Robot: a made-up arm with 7 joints. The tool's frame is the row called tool.
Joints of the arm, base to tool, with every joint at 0 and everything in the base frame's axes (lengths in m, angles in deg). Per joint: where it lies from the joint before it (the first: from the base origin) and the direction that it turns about. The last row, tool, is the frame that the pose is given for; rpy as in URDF.
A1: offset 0.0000 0.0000 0.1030 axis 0 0 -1
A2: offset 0.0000 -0.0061 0.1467 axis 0 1 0
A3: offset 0.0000 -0.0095 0.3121 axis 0 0 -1
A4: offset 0.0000 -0.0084 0.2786 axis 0 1 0
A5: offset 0.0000 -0.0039 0.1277 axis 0 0 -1
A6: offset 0.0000 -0.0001 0.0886 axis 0 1 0
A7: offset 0.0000 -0.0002 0.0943 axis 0 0 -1
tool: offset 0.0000 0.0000 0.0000 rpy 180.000 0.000 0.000
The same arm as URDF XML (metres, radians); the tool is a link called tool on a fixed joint. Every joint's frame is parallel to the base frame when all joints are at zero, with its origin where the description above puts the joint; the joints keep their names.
<robot name="arm">
  <joint name="A1" type="continuous">
    <parent link="base_link"/>
    <child link="link1"/>
    <origin xyz="0.0000 0.0000 0.1030"/>
    <axis xyz="0 0 -1"/>
  </joint>
  <joint name="A2" type="continuous">
    <parent link="link1"/>
    <child link="link2"/>
    <origin xyz="0.0000 -0.0061 0.1467"/>
    <axis xyz="0 1 0"/>
  </joint>
  <joint name="A3" type="continuous">
    <parent link="link2"/>
    <child link="link3"/>
    <origin xyz="0.0000 -0.0095 0.3121"/>
    <axis xyz="0 0 -1"/>
  </joint>
  <joint name="A4" type="continuous">
    <parent link="link3"/>
    <child link="link4"/>
    <origin xyz="0.0000 -0.0084 0.2786"/>
    <axis xyz="0 1 0"/>
  </joint>
  <joint name="A5" type="continuous">
    <parent link="link4"/>
    <child link="link5"/>
    <origin xyz="0.0000 -0.0039 0.1277"/>
    <axis xyz="0 0 -1"/>
  </joint>
  <joint name="A6" type="continuous">
    <parent link="link5"/>
    <child link="link6"/>
    <origin xyz="0.0000 -0.0001 0.0886"/>
    <axis xyz="0 1 0"/>
  </joint>
  <joint name="A7" type="continuous">
    <parent link="link6"/>
    <child link="link7"/>
    <origin xyz="0.0000 -0.0002 0.0943"/>
    <axis xyz="0 0 -1"/>
  </joint>
  <joint name="tool_joint" type="fixed">
    <parent link="link7"/>
    <child link="tool"/>
    <origin xyz="0.0000 0.0000 0.0000" rpy="3.1416 0.0000 0.0000"/>
  </joint>
  <link name="base_link"/>
  <link name="link1"/>
  <link name="link2"/>
  <link name="link3"/>
  <link name="link4"/>
  <link name="link5"/>
  <link name="link6"/>
  <link name="link7"/>
  <link name="tool"/>
</robot>

